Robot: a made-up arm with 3 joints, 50 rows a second.
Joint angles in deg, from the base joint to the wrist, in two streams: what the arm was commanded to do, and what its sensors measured. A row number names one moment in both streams.
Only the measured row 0 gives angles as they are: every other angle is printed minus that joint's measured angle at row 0.
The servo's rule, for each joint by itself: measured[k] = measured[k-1] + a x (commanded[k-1-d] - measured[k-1]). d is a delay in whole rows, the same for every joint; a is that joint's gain. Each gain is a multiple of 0.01, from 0.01 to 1. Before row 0 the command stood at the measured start. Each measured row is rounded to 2 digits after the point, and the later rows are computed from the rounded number. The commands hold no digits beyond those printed.
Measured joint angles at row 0:
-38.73 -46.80 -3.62
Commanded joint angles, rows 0 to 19:
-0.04 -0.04 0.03
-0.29 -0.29 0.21
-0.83 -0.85 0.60
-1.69 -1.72 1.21
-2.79 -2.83 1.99
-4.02 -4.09 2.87
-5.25 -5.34 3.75
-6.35 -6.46 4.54
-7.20 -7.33 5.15
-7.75 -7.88 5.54
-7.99 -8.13 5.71
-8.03 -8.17 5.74
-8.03 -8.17 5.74
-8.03 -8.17 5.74
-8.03 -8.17 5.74
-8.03 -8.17 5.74
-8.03 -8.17 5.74
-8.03 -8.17 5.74
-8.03 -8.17 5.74
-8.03 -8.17 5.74
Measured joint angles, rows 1 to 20:
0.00 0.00 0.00
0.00 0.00 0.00
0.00 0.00 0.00
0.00 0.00 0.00
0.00 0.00 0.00
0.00 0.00 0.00
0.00 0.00 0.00
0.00 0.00 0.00
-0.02 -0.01 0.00
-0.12 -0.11 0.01
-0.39 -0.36 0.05
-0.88 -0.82 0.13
-1.61 -1.50 0.26
-2.53 -2.38 0.44
-3.56 -3.39 0.67
-4.62 -4.43 0.94
-5.60 -5.42 1.23
-6.42 -6.26 1.53
-7.02 -6.90 1.82
-7.40 -7.33 2.09
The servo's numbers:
d 8
a 0.38 0.34 0.07

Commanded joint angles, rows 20 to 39:
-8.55 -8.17 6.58
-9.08 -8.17 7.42
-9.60 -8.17 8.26
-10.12 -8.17 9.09
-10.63 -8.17 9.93
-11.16 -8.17 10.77
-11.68 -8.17 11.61
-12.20 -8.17 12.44
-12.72 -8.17 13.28
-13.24 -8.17 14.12
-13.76 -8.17 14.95
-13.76 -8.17 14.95
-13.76 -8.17 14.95
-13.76 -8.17 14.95
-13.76 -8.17 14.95
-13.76 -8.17 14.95
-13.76 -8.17 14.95
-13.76 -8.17 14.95
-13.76 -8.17 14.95
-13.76 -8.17 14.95
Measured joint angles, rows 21 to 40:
-7.64 -7.62 2.35
-7.79 -7.81 2.59
-7.88 -7.93 2.81
-7.94 -8.01 3.02
-7.97 -8.06 3.21
-7.99 -8.10 3.39
-8.01 -8.12 3.55
-8.02 -8.14 3.70
-8.22 -8.15 3.90
-8.55 -8.16 4.15
-8.95 -8.16 4.44
-9.39 -8.16 4.77
-9.86 -8.16 5.13
-10.35 -8.16 5.52
-10.86 -8.16 5.95
-11.37 -8.16 6.40
-11.88 -8.16 6.88
-12.40 -8.16 7.39
-12.92 -8.16 7.92
-13.24 -8.16 8.41

